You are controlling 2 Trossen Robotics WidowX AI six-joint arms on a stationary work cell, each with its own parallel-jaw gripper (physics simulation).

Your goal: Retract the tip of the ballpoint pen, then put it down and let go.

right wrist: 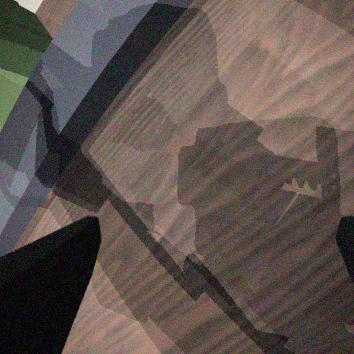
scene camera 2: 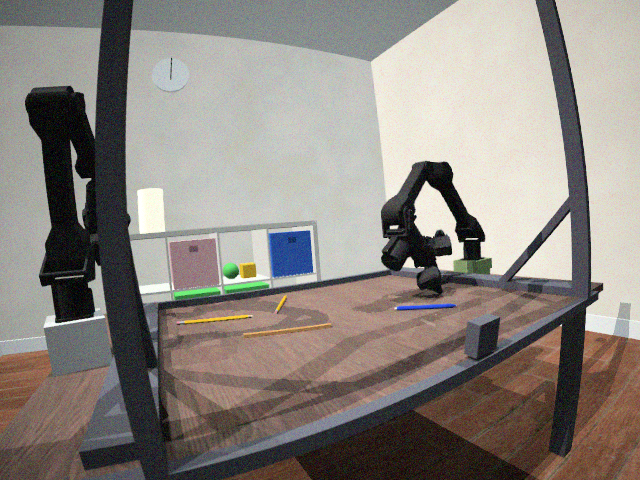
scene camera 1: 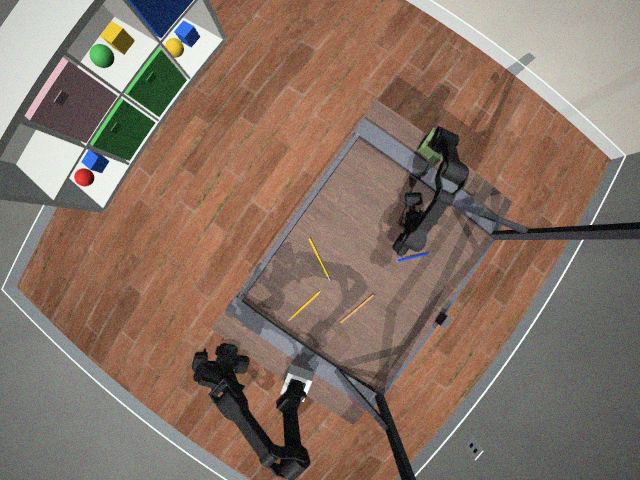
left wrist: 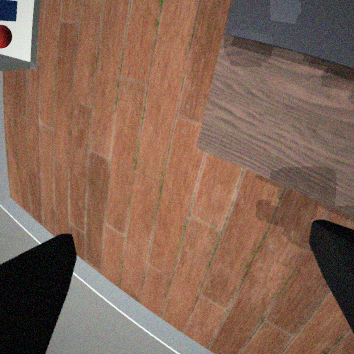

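Where they show: left gripper, fingertip midpoint: (scene camera 2: pixel 97 255) (left wrist: pixel 193 240); right gripper, fingertip midpoint: (right wrist: pixel 221 229) (scene camera 1: pixel 415 206); left arm's base at its link origin: (scene camera 2: pixel 74 316) (scene camera 1: pixel 295 387); right arm's base at its link origin: (scene camera 2: pixel 472 259) (scene camera 1: pixel 437 144).
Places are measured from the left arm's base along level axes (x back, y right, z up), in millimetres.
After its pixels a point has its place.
The blue ballpoint pen (scene camera 1: pixel 412 256) {x -655, y 267, z -73 mm} (scene camera 2: pixel 424 306) {x -649, y 269, z -74 mm} lies flat on the table (scene camera 2: pixel 361 356) {x -365, y 322, z -81 mm} towards the right. Its left end looks pale in scene camera 2; the tip is too small to tell whether it is out. My right gripper (scene camera 2: pixel 439 265) (right wrist: pixel 221 229) {x -848, y 205, z -57 mm} is open and empty, low over the table behind the pen, turned back towards its own base. The pen does not show in the right wrist view. My left gripper (scene camera 1: pixel 223 356) {x -80, y -325, z 95 mm} (left wrist: pixel 193 240) {x -80, y -325, z 95 mm} is open and empty, off the table at the lower left in scene camera 1, over the floor.
Two yellow pencils (scene camera 1: pixel 318 258) {x -516, y -94, z -75 mm} (scene camera 2: pixel 214 319) {x -309, y -79, z -76 mm} and an orange-brown stick (scene camera 1: pixel 356 308) {x -376, y 123, z -75 mm} (scene camera 2: pixel 286 330) {x -370, y 126, z -76 mm} lie on the table, left of the pen. A small dark box (scene camera 1: pixel 440 318) {x -454, y 470, z -55 mm} (scene camera 2: pixel 482 336) {x -431, y 489, z -44 mm} sits on the front rim. Dark frame posts (scene camera 2: pixel 114 206) {x -40, y 381, z 147 mm} (scene camera 2: pixel 573 180) {x -858, y 579, z 188 mm} rise at the table's corners.
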